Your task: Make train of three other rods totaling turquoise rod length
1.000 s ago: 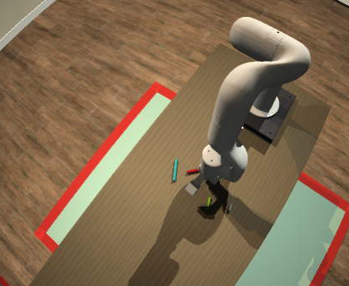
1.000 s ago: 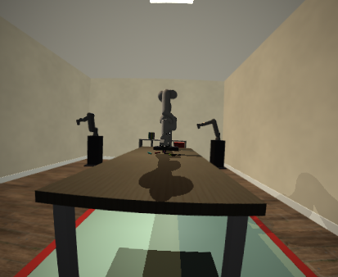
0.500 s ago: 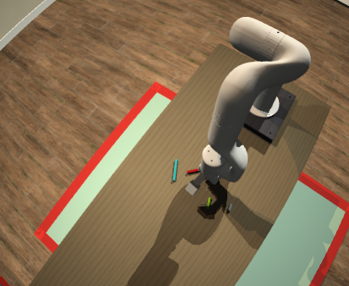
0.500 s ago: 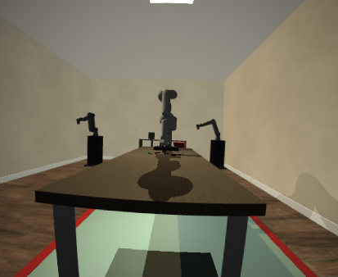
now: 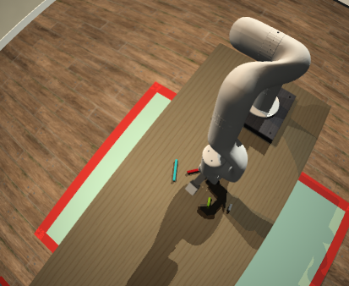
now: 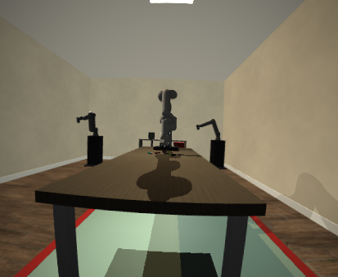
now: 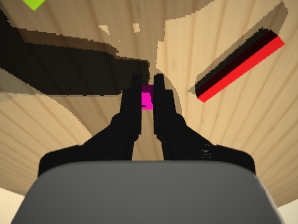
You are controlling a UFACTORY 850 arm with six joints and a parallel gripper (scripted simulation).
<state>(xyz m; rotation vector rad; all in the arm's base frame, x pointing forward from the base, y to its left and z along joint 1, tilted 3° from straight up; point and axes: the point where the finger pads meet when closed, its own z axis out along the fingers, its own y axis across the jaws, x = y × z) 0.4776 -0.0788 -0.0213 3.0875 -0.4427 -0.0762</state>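
My gripper is now 20 mm above the magenta rod and 10 mm past it. Also, from my hand: blue rod 30 mm below, 20 mm behind, 10 mm to the left; red rod 70 mm to the right, 30 mm below, 10 mm behind; lime rod 100 mm ahead, 50 mm to the left, 30 mm below.
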